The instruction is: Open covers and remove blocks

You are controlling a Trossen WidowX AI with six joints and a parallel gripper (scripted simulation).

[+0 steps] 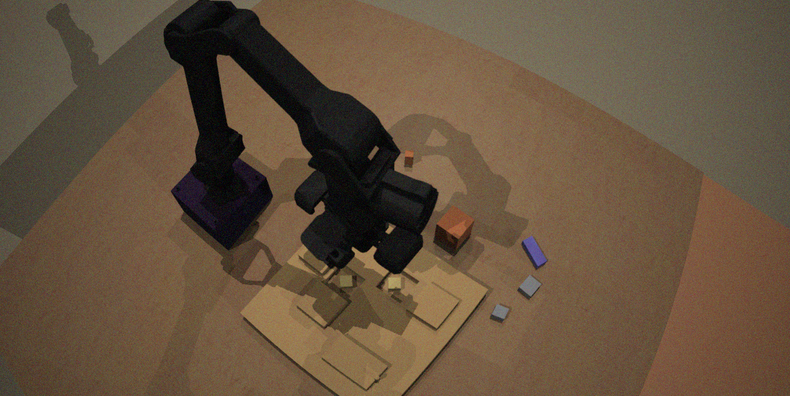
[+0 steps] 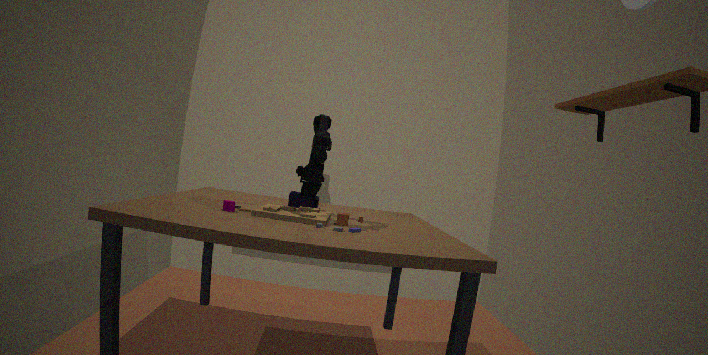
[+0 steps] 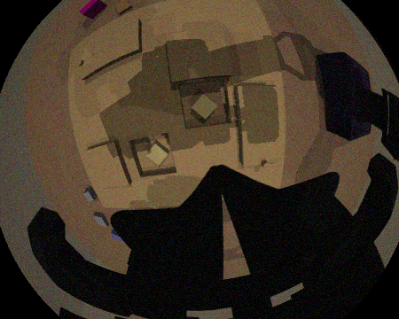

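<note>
The tan puzzle board lies 50 mm ahead of my gripper tip, 70 mm to the right of it and 60 mm below it. Round my gripper tip: blue-violet bar 200 mm ahead, 220 mm to the left, 80 mm below; then small orange block 100 mm behind, 210 mm to the left, 70 mm below; then orange cube 60 mm ahead, 150 mm to the left, 60 mm below.
</note>
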